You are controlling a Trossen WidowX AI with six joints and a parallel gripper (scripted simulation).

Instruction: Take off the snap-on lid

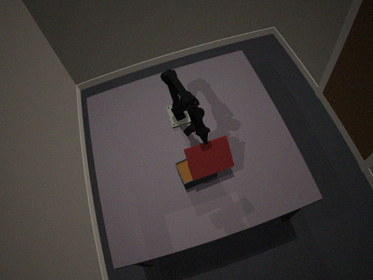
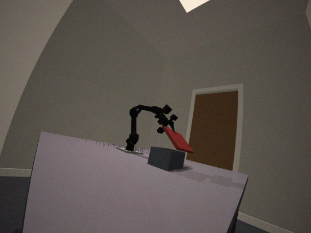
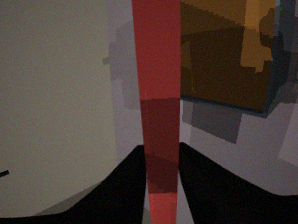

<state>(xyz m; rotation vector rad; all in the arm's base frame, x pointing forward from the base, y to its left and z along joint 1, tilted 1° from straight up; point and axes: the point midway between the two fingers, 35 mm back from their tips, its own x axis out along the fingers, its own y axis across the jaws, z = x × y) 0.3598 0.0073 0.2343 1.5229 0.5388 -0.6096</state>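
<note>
Now: gripper tip 6 cm short of the red lid, 5 cm above it and 1 cm to the left of it. Also, from my gripper tip: grey storage box 18 cm below, 9 cm to the right, 4 cm ahead.
</note>
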